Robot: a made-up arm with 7 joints. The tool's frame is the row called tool. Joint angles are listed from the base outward. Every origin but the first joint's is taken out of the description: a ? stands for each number. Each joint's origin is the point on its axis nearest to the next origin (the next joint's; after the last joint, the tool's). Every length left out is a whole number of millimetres.
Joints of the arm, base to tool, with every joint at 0 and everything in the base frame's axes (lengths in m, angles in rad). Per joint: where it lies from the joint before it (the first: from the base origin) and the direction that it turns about. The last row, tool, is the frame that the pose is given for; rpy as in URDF.
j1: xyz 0 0 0.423 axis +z
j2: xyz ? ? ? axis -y
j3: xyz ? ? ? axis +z
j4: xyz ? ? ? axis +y
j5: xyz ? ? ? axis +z
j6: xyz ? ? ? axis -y
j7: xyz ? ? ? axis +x
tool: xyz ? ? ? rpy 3.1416 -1.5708 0
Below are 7 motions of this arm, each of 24 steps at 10 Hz.
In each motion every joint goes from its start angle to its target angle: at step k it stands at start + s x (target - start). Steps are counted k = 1, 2, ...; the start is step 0. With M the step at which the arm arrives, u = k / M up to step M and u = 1 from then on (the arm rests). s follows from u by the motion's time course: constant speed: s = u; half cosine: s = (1 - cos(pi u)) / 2; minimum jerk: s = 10 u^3 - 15 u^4 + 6 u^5.
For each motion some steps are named. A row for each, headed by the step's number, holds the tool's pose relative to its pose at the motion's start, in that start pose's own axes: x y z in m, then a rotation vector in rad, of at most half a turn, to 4 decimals.
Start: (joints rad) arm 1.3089 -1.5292 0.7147 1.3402 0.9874 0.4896 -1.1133
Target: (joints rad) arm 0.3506 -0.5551 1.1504 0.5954 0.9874 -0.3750 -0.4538
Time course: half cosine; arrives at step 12
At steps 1, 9, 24:
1: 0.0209 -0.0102 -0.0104 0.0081 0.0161 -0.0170
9: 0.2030 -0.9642 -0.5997 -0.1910 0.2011 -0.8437
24: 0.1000 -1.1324 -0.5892 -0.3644 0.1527 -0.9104

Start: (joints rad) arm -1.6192 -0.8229 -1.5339 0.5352 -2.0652 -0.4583 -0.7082
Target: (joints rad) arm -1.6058 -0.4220 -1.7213 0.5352 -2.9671 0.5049 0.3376
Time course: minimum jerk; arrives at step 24
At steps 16, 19, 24:
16: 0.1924 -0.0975 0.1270 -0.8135 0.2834 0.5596
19: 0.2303 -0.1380 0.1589 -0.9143 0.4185 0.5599
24: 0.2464 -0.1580 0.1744 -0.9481 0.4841 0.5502

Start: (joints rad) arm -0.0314 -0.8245 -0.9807 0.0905 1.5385 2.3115 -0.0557
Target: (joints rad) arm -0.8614 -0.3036 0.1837 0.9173 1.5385 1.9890 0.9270
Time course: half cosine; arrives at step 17
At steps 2, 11, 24:
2: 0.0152 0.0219 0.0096 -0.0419 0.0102 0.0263
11: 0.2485 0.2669 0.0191 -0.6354 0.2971 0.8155
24: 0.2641 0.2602 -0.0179 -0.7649 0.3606 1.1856

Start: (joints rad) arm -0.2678 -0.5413 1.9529 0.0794 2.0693 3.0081 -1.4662
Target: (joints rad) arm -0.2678 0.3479 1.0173 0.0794 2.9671 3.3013 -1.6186
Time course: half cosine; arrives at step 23
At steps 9, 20, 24:
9: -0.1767 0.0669 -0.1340 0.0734 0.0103 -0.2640
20: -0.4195 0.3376 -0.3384 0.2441 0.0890 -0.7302
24: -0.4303 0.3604 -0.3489 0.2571 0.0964 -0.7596

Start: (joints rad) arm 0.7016 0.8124 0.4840 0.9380 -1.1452 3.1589 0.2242
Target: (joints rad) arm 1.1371 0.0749 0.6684 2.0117 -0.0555 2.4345 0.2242
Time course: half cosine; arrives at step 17
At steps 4, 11, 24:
4: -0.0519 -0.0861 -0.0777 -0.2735 -0.1237 0.1946
11: -0.0356 -0.6069 -0.1744 -1.1771 -0.8061 1.3626
24: 0.1282 -0.7968 -0.0916 -1.2660 -1.1827 2.0580

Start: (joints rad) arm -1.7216 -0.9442 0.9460 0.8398 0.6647 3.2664 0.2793
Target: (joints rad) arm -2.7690 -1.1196 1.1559 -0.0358 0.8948 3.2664 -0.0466
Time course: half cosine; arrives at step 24
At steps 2, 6, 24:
2: 0.0000 -0.0017 0.0158 -0.0002 0.0284 -0.0008
6: 0.0133 -0.0184 0.1368 -0.0021 0.2436 -0.0017
24: 0.6133 -0.2859 0.6412 0.0415 1.5895 0.2954

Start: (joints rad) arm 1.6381 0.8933 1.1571 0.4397 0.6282 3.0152 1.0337
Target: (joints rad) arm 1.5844 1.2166 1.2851 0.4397 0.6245 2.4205 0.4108
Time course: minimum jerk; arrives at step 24
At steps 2, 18, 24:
2: -0.0011 -0.0005 -0.0001 -0.0029 -0.0023 -0.0016
18: -0.1943 -0.1036 -0.0542 -0.3390 -0.5792 -0.2943
24: -0.2157 -0.1173 -0.0647 -0.3519 -0.6649 -0.3270

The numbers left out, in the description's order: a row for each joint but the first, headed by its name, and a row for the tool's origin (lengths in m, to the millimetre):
j2: 0 -0.06 0
j3: 0 0 0.279
j4: 0.015 0.062 0
j5: -0.032 0 0.589
j6: 0 -0.109 0
j7: 0.013 0 0.099
tool: 0 0 0

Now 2 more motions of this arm.
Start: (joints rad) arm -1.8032 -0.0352 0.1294 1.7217 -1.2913 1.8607 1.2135
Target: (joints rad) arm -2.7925 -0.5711 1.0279 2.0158 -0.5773 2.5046 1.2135
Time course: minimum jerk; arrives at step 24
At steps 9, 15, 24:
9: -0.1171 0.0556 0.0038 0.1098 -0.0493 0.3182
15: -0.2762 0.1270 -0.0538 0.1764 0.1128 0.9200
24: -0.3390 0.1423 -0.1094 0.1629 0.3695 1.2648

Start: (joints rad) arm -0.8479 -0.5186 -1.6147 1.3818 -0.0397 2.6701 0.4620
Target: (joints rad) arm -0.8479 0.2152 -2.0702 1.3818 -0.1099 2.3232 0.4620
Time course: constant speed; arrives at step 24
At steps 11, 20, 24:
11: 0.0954 0.2289 -0.0725 -0.4180 -0.0395 -0.0894
20: 0.1495 0.3861 -0.2140 -0.7821 -0.1166 -0.1109
24: 0.1648 0.4400 -0.2964 -0.9472 -0.1632 -0.1040

